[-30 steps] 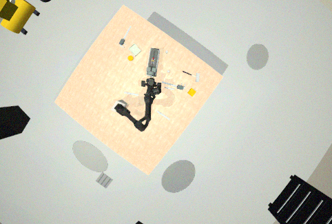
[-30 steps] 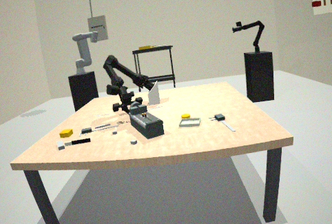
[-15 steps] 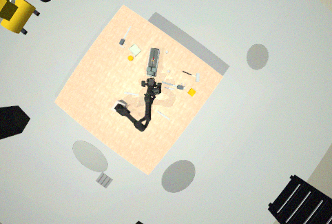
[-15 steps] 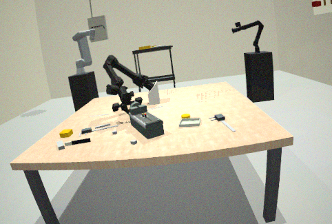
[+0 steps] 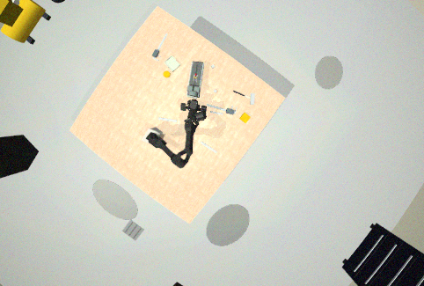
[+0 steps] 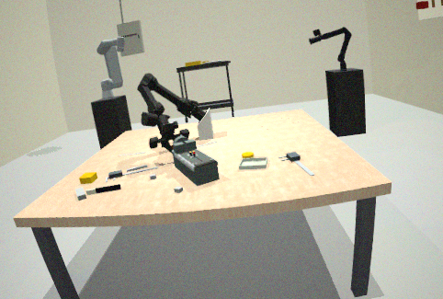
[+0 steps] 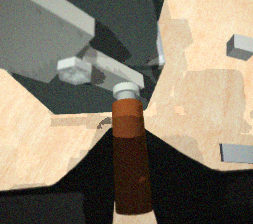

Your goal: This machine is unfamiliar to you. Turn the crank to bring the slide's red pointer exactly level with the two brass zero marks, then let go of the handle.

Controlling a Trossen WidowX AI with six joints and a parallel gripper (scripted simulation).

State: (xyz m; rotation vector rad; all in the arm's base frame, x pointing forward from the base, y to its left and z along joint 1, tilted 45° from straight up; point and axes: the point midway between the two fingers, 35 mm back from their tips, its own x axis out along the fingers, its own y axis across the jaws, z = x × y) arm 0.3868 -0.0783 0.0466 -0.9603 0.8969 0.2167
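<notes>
Right now the crank is 1 cm to the left of my gripper tip and 3 cm above it. Also, from my gripper tip: red pointer 15 cm ahead, 12 cm to the left, 4 cm above; brown crank handle 1 cm behind, 1 cm to the right, 3 cm above; yellow disc 2 cm ahead, 31 cm to the left, 3 cm below.
</notes>
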